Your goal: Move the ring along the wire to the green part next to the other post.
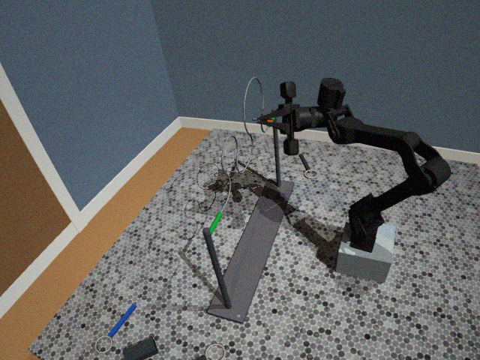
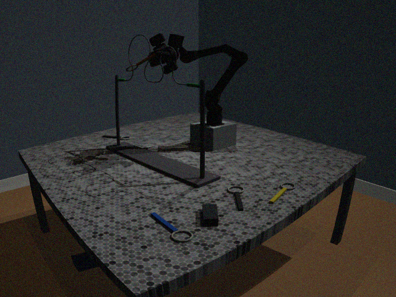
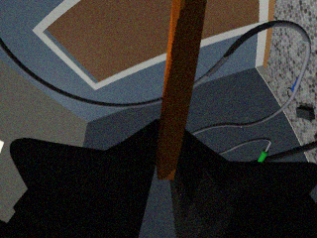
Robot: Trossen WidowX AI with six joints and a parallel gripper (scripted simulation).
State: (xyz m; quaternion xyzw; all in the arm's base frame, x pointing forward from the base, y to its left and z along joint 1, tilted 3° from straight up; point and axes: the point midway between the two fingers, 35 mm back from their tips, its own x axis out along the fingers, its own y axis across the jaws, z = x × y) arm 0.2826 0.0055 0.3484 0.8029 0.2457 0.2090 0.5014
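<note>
Now: gripper tip 90 mm to the left of the orange-handled ring, 50 mm above it and 30 mm short of it. From my gripper tip the other things lie so: yellow-handled ring: 540 mm to the left, 450 mm below, 160 mm behind; blue-handled ring: 520 mm to the left, 450 mm below, 260 mm ahead; dark block: 530 mm to the left, 440 mm below, 140 mm ahead.
</note>
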